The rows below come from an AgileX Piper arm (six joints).
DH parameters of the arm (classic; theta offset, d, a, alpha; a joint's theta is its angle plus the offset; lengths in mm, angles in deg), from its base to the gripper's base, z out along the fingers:
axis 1: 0 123 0 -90
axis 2: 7.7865 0 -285.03 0
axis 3: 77.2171 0 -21.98 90
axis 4: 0 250.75 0 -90
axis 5: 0 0 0 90
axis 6: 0 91 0 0
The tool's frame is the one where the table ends.
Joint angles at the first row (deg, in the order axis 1, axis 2, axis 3, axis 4, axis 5, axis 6):
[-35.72 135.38 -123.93 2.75 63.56 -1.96]
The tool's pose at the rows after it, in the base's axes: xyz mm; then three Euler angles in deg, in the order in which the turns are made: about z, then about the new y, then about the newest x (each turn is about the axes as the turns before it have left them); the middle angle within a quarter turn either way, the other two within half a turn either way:
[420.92 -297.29 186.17 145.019 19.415 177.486]
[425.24 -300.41 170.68 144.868 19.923 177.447]
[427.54 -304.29 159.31 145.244 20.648 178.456]
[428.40 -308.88 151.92 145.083 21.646 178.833]
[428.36 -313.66 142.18 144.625 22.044 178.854]
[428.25 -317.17 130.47 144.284 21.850 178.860]
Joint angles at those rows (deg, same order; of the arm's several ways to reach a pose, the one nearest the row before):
[-35.72 137.33 -124.12 3.11 62.43 -2.14]
[-35.72 139.18 -124.12 3.18 60.07 -2.14]
[-35.77 140.55 -124.12 2.24 57.96 -2.14]
[-36.07 141.47 -124.11 1.92 56.03 -2.14]
[-36.48 142.63 -124.12 1.92 54.48 -2.14]
[-36.79 143.96 -124.12 1.92 53.34 -2.14]

